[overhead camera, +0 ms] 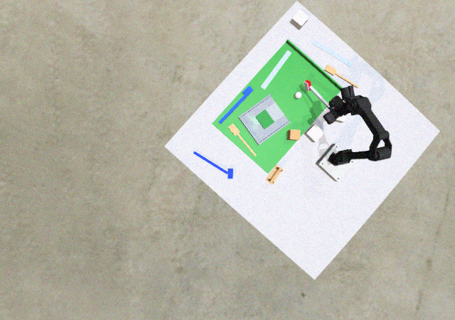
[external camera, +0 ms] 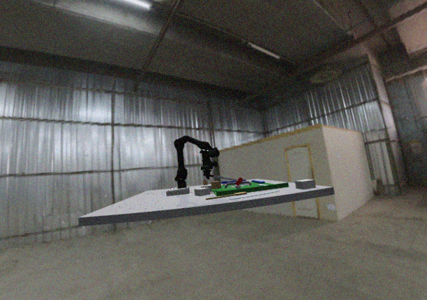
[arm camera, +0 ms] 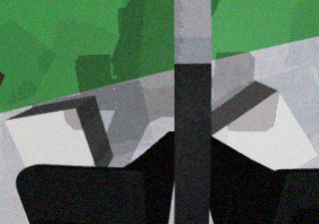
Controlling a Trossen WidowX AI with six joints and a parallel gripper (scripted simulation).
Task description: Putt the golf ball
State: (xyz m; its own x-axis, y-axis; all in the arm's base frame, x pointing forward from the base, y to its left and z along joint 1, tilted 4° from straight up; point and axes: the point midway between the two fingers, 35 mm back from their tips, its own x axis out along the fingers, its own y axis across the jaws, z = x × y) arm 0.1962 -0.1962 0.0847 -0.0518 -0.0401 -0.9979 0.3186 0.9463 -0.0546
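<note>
Right now the tan cube is 10 cm ahead of my gripper tip, 22 cm to the left of it and 7 cm below it. Also, from my gripper tip: white golf ball 22 cm ahead, 7 cm below; then green mat 28 cm ahead, 12 cm to the left, 10 cm below.
</note>
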